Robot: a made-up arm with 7 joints.
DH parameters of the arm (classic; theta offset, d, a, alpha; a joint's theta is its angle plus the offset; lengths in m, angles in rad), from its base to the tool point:
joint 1: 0 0.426 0 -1.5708
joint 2: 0 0 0 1.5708
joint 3: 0 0.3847 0.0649 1.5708
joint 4: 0 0 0.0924 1.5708
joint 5: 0 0.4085 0 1.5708
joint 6: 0 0 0.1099 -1.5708
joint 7: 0 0.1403 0 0
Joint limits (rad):
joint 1: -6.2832..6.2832
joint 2: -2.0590..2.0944
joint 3: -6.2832..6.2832
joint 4: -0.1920..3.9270
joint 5: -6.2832..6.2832
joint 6: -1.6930..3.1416
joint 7: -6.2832..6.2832
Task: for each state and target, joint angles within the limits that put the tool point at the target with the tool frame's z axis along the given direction. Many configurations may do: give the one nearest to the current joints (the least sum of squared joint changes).
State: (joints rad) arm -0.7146 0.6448 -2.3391 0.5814 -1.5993 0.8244 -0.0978
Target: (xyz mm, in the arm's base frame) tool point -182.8 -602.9 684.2 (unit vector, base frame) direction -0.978 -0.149 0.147
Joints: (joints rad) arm -0.3881 0.7052 -1.7494 1.1628 -1.3379 0.7172 -0.0978
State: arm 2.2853 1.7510 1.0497 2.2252 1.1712 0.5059 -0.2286
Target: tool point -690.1 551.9 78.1 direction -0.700 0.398 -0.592
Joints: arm 2.4338 1.6542 0.4979 2.4903 0.9480 -0.1435 -0.2286
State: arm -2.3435 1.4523 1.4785 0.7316 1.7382 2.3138 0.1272
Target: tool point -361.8 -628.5 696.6 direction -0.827 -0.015 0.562
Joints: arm -2.9199 1.5990 1.9027 1.3464 2.4809 1.7164 0.1272
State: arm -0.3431 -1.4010 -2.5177 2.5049 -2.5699 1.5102 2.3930
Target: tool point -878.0 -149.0 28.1 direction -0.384 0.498 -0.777
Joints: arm -0.0132 -1.8513 -1.9612 2.6762 -2.1001 1.1238 2.3930
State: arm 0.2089 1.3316 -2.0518 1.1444 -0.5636 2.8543 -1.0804
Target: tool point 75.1 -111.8 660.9 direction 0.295 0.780 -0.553
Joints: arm 0.1774 1.3990 -2.4383 0.7507 -0.3077 2.6383 -1.0804
